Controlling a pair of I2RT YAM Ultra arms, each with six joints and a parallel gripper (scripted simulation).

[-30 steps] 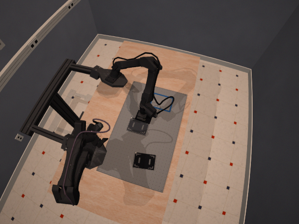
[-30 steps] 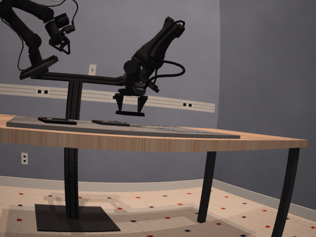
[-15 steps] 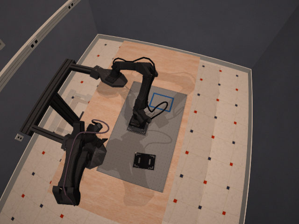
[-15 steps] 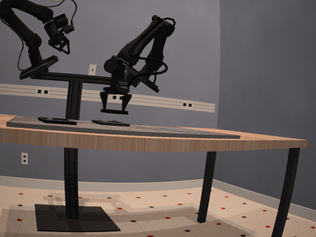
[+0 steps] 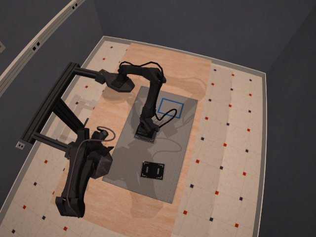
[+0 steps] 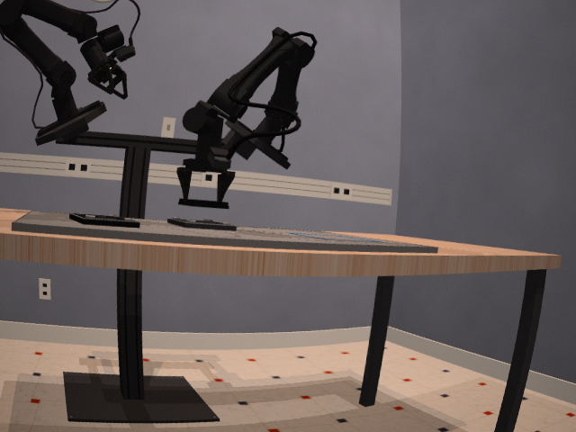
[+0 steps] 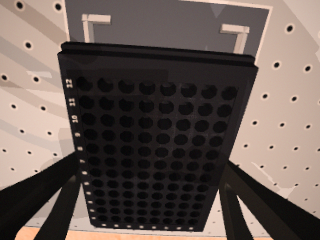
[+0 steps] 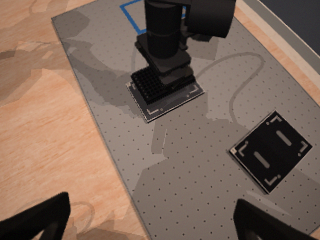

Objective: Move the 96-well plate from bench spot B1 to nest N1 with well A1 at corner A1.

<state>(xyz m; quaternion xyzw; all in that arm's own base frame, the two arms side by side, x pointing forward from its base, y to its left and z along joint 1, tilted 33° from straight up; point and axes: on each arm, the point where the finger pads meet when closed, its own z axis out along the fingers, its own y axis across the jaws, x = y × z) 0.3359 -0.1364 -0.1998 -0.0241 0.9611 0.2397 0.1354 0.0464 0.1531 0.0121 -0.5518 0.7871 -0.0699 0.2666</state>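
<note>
Right now my right hand is 270 mm above the 96-well plate, 210 mm to the right of it and 160 mm short of it. Also, from my right hand: A1 label (310 mm below, 190 mm ahead, 10 mm to the right); then black plate nest (320 mm below, 270 mm ahead, 60 mm to the right).
</note>
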